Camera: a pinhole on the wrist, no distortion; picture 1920 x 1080 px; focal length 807.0 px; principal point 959.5 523.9 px. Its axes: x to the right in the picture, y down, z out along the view. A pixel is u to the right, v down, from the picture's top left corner.
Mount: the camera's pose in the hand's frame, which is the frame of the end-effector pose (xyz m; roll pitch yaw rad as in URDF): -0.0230 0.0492 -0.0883 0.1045 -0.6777 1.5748
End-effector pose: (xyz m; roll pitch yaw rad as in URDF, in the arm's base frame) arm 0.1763 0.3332 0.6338 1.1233 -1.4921 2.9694
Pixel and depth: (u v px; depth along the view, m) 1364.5 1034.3 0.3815
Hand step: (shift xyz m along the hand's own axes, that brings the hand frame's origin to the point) -0.2228 -0.0561 0.3469
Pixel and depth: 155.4 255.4 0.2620
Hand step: 0.0925 -0.3114 -0.0561
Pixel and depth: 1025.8 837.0 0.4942
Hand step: -0.1610 -0.2404 0.3356
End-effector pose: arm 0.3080 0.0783 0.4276 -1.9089 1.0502 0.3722
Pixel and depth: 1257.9 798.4 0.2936
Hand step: -0.0913 -0.0561 0.2154
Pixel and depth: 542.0 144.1 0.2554
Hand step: 0.1242 -0.2045 0.0170
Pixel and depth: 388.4 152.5 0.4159
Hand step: 0.2126 -0.4260 0.0338
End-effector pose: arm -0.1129 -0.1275 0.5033 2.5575 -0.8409 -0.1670
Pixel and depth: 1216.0 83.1 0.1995
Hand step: 0.1065 -0.0182 0.0972
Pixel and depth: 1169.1 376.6 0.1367
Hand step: 0.0163 -0.0066 0.0378
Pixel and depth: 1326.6 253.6 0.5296
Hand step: 0.2092 -0.0808 0.4587
